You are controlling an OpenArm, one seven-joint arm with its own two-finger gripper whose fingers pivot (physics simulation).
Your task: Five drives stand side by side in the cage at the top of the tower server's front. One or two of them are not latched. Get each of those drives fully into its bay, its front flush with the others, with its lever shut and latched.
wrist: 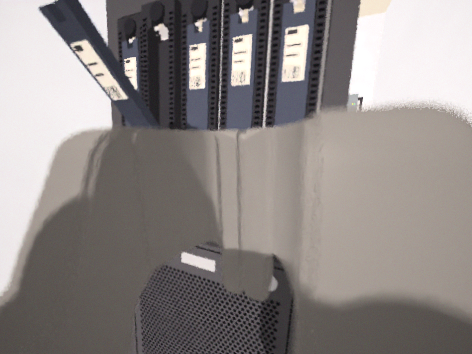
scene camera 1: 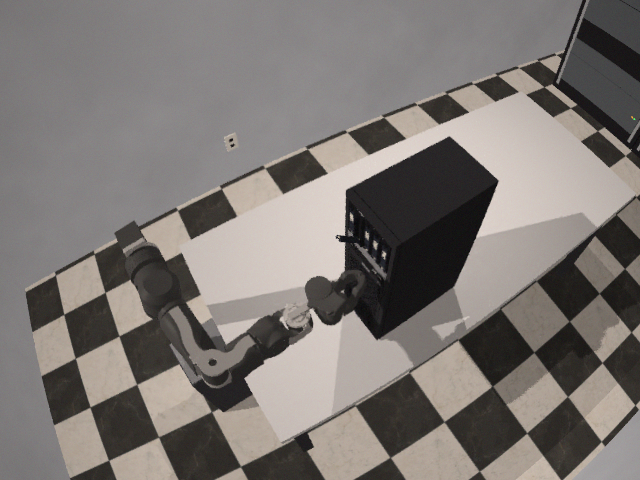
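The black tower server (scene camera 1: 423, 201) stands on the table with its drive cage facing the arm. In the wrist view, the second drive from the left (wrist: 161, 75) has its blue lever (scene camera 1: 347, 238) (wrist: 95, 60) swung out, its free end up and to the left. How far that drive sits in its bay is unclear. The leftmost drive (wrist: 130, 70), middle drive (wrist: 197, 70), fourth drive (wrist: 241, 62) and rightmost drive (wrist: 295, 55) have their levers lying flat against their fronts. My gripper (scene camera 1: 357, 281) (wrist: 252, 209) is shut and empty, in front of the tower below the cage; its fingers hide the lower cage.
The white table (scene camera 1: 279, 232) carries the tower. The tower's perforated lower front panel (wrist: 205, 310) shows below my fingers. My arm (scene camera 1: 268, 333) reaches in from the table's near left end. A dark rack cabinet (scene camera 1: 604, 64) stands at the far right. A wall outlet (scene camera 1: 231, 141) is behind the table.
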